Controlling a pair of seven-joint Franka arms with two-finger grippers.
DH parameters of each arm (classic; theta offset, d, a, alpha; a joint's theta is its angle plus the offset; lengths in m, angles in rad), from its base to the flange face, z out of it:
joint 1: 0 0.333 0 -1.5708
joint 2: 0 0 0 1.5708
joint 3: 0 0.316 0.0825 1.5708
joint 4: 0 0 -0.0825 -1.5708
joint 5: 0 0.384 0 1.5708
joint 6: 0 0 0.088 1.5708
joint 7: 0 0.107 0 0
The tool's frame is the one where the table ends.
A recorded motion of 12 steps. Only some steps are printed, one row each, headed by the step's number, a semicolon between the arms.
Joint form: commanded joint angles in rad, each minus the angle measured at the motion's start. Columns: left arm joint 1, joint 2, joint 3, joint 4, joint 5, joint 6, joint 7; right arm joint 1, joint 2, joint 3, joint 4, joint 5, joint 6, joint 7.
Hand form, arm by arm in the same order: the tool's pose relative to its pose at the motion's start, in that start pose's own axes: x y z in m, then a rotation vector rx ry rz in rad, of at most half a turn. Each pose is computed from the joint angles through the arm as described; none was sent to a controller.
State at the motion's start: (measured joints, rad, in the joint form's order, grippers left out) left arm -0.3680 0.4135 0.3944 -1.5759 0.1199 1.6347 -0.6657; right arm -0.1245 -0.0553 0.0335 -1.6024 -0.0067 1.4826 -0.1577
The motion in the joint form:
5: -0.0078 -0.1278 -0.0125 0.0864 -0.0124 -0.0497 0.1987; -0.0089 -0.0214 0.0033 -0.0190 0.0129 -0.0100 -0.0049
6: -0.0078 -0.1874 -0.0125 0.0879 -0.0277 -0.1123 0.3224; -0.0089 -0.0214 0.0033 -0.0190 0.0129 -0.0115 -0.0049
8: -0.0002 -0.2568 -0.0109 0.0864 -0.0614 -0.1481 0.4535; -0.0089 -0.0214 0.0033 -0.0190 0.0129 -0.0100 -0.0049
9: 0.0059 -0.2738 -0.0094 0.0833 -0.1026 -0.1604 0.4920; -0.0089 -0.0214 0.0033 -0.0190 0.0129 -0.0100 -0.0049
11: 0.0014 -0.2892 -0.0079 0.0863 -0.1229 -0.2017 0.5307; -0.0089 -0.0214 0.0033 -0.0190 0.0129 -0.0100 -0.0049
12: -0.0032 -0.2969 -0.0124 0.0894 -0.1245 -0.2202 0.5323; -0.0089 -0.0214 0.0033 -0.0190 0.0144 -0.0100 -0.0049
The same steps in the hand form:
5: -0.0225 -0.0395 -0.1008 -0.1339 0.1009 0.1906; -0.0081 -0.0001 -0.0011 0.0133 -0.0056 -0.0004
6: -0.0369 -0.0641 -0.1220 -0.1581 0.0853 0.3102; -0.0083 -0.0001 -0.0009 0.0136 -0.0071 -0.0004
8: -0.0498 -0.0941 -0.1460 -0.2198 0.0925 0.4315; -0.0081 -0.0001 -0.0011 0.0133 -0.0056 -0.0004
9: -0.0538 -0.1007 -0.1499 -0.2631 0.0768 0.4691; -0.0081 -0.0001 -0.0011 0.0133 -0.0056 -0.0004
11: -0.0626 -0.1060 -0.1541 -0.2763 0.0509 0.5175; -0.0081 -0.0001 -0.0011 0.0133 -0.0056 -0.0004
12: -0.0688 -0.1064 -0.1579 -0.2762 0.0437 0.5297; -0.0081 -0.0003 -0.0011 0.0148 -0.0053 -0.0005

